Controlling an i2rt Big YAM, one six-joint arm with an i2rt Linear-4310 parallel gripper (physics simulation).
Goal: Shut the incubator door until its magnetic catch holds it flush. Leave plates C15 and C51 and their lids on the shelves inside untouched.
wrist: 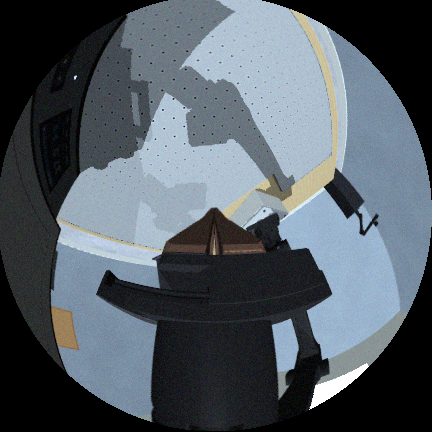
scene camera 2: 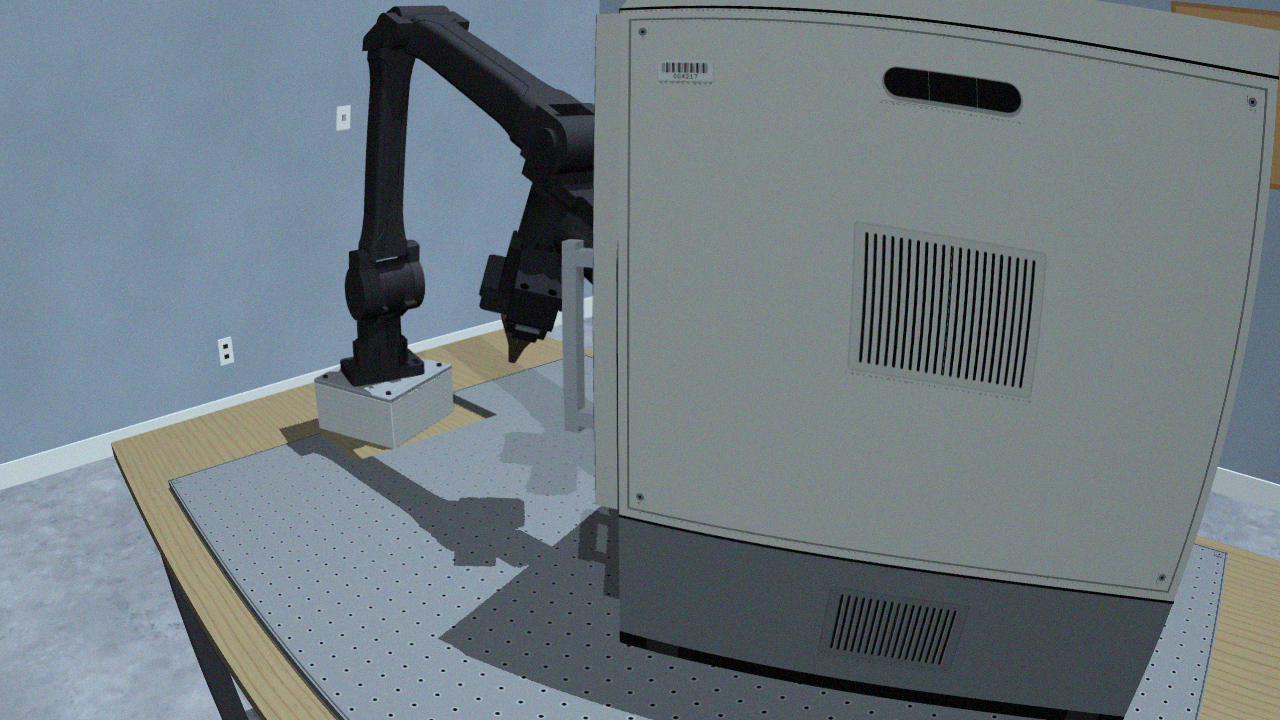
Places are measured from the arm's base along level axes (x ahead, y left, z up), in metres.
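Where they show: gripper, fingertip midpoint: (wrist: 213, 212) (scene camera 2: 512, 359); arm's base, origin of the base link: (wrist: 262, 224) (scene camera 2: 381, 371).
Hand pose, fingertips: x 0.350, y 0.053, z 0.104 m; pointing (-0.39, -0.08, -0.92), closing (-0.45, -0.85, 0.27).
Things, the pixels of their top centre, and the offset from my fingertips. "spot": a spot on its surface instead. Level surfaces: height alone.
- incubator, middle of its top: (scene camera 2: 951, 12) dx +0.409, dy +0.195, dz +0.383 m
- door's grey handle, surface spot: (scene camera 2: 573, 340) spot: dx +0.239, dy -0.063, dz +0.092 m
- perforated metal board, its level: dz -0.168 m
- wooden table, its level: dz -0.181 m
- dark control panel, surface spot: (wrist: 56, 147) spot: dx +0.186, dy +0.130, dz -0.093 m
The incubator (scene camera 2: 742, 295) stands with its vented side towards scene camera 2. Its door (scene camera 2: 607, 268) shows edge-on at the left, along the body's front edge; a thin dark seam runs between them, and whether the catch holds it flush cannot be told. The door's grey handle (scene camera 2: 573, 340) sticks out to the left. In the wrist view the incubator's dark front (wrist: 20, 210) fills the left edge. My gripper (scene camera 2: 512, 359) (wrist: 213, 212) is shut and empty, pointing down, left of the handle in the scene view. Plates C15 and C51 and their lids do not show.
A perforated metal board (scene camera 2: 295, 537) (wrist: 280, 100) lies on the wooden table (scene camera 2: 143, 456). The arm's base block (scene camera 2: 358, 413) (wrist: 245, 207) stands at the table's back left. A dark control panel (wrist: 56, 147) is on the incubator's lower front. A blue wall (scene camera 2: 179, 179) stands behind.
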